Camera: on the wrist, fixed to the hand. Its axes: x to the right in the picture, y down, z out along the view.
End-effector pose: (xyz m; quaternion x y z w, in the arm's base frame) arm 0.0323 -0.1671 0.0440 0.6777 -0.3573 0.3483 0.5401
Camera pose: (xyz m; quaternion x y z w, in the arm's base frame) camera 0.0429 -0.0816 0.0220 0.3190 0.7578 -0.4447 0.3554
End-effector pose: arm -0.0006 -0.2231 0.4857 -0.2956 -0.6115 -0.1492 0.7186
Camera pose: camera 0.0379 -0.3006 0.4657 -0.6562 0.1989 0.7242 0.0740
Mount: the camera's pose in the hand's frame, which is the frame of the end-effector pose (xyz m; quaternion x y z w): -0.0228 -0.0335 -0.0791 -0.0365 -0.1238 0.9915 0.0175
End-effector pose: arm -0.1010 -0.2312 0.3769 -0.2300 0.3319 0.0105 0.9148
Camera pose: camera -0.1607 -0.2919 0.3514 0.2930 0.1202 0.9478 0.0383
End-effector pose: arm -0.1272 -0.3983 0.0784 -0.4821 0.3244 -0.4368 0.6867
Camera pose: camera -0.2147 -0.4126 0.0849 0.2341 0.4146 0.7447 0.4677
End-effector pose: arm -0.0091 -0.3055 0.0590 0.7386 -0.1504 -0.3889 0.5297
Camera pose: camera 0.0277 -0.2252 0.0491 -0.2037 -0.7863 0.4215 0.4032
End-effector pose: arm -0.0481 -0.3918 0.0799 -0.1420 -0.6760 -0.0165 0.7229
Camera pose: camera 0.0197 -0.4458 0.0600 0.7012 -0.0401 -0.7094 0.0599
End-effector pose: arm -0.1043 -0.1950 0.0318 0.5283 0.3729 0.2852 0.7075
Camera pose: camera -0.1823 -0.1802 -0.0082 -0.3884 0.6153 -0.6547 0.2049
